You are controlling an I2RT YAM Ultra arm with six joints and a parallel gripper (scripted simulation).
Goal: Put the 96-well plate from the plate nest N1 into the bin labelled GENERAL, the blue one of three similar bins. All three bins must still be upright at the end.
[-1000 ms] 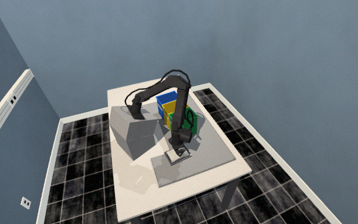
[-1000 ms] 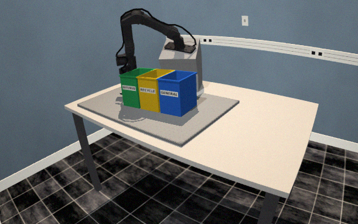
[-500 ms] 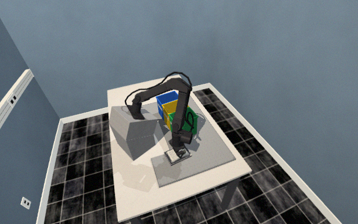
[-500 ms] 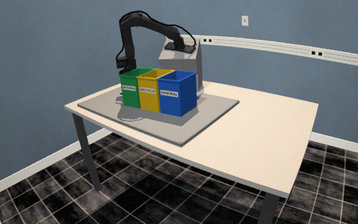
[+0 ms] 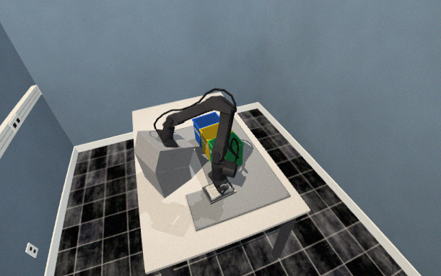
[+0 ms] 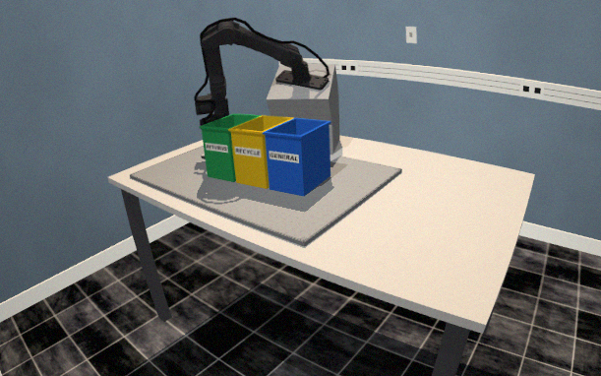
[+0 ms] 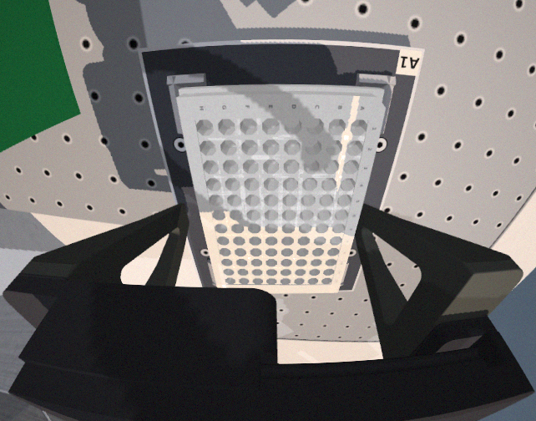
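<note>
My gripper is now 10 mm above the white 96-well plate. The rest, counted from my hand: dark plate nest N1: 20 mm below; green returns bin: 170 mm to the left, 130 mm ahead, 60 mm above; yellow recycle bin: 300 mm to the left, 120 mm ahead, 60 mm above.
</note>
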